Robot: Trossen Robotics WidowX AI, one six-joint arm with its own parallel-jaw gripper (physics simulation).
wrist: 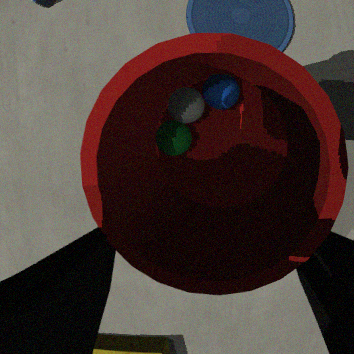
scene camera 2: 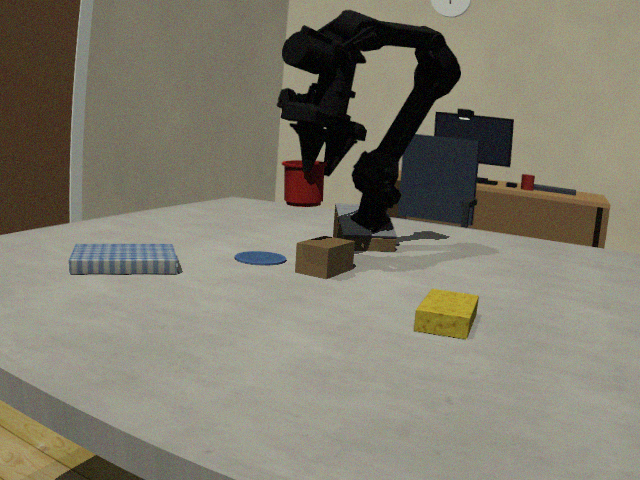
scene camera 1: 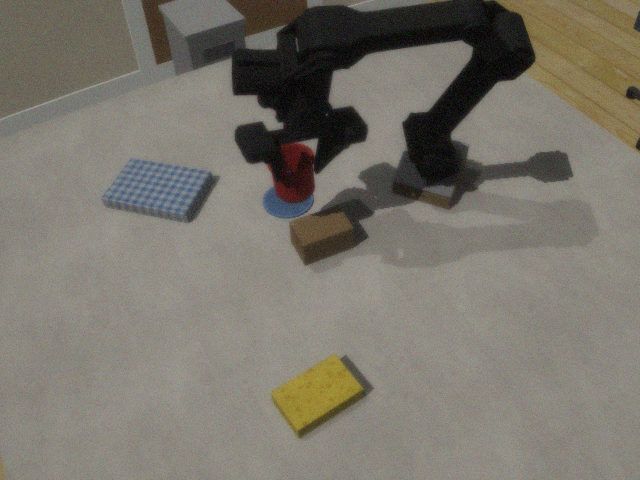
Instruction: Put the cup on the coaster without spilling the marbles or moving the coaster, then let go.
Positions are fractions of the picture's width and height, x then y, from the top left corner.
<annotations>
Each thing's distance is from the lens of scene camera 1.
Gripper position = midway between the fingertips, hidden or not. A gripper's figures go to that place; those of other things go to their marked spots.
my gripper (scene camera 1: 0.46,0.37): 90 cm
red cup (scene camera 1: 0.46,0.39): 90 cm
yellow sponge (scene camera 1: 0.50,0.82): 83 cm
blue coaster (scene camera 1: 0.43,0.43): 109 cm
The marked spots on the red cup and the blue coaster are 19 cm apart.
</annotations>
